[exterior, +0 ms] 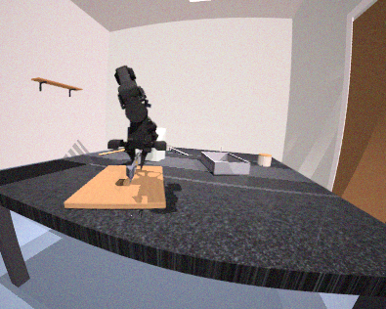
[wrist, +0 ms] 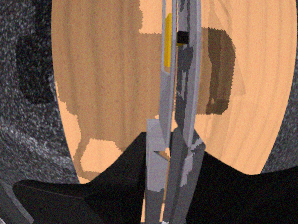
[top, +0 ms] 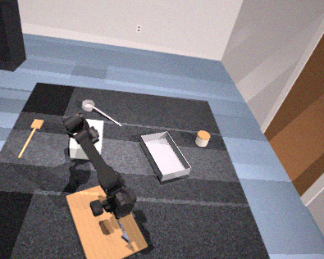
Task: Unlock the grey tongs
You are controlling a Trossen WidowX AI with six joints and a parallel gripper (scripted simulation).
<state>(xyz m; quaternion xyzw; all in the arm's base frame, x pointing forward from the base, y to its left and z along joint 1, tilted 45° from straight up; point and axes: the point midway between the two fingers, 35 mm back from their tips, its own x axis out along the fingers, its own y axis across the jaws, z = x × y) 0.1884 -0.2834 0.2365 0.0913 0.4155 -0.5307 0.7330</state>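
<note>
My gripper tip is now 40 mm above the wooden board, 30 mm past it and 20 mm to the left of it. The rest, counted from my gripper tip: small cup 600 mm to the left, 470 mm ahead, 10 mm below; roasting tin 410 mm to the left, 230 mm ahead, 20 mm below.
</note>
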